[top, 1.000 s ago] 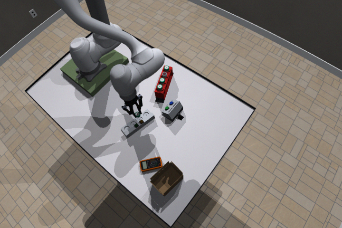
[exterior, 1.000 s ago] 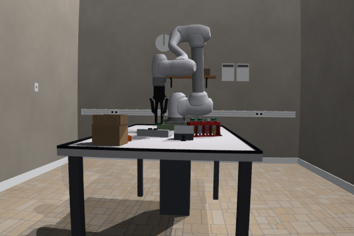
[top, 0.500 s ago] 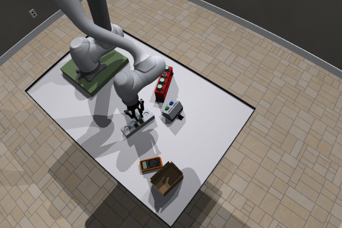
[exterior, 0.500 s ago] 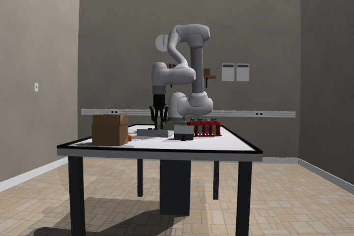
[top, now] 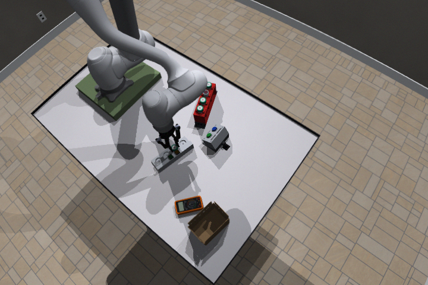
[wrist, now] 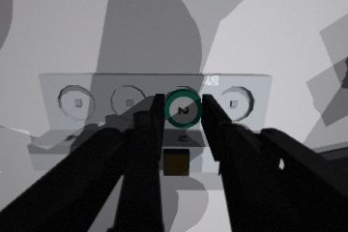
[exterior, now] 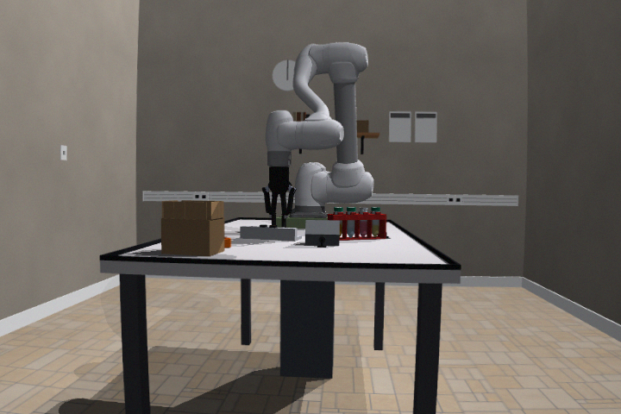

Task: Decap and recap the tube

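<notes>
The blue key lies 11 cm ahead of my hand, 20 cm to the left of it and 1 cm above it. The rest, counted from my hand: orange multimeter 26 cm ahead, 18 cm to the right, 4 cm below; grey key housing 13 cm ahead, 18 cm to the left; green key 11 cm ahead, 15 cm to the left, 1 cm above.
</notes>
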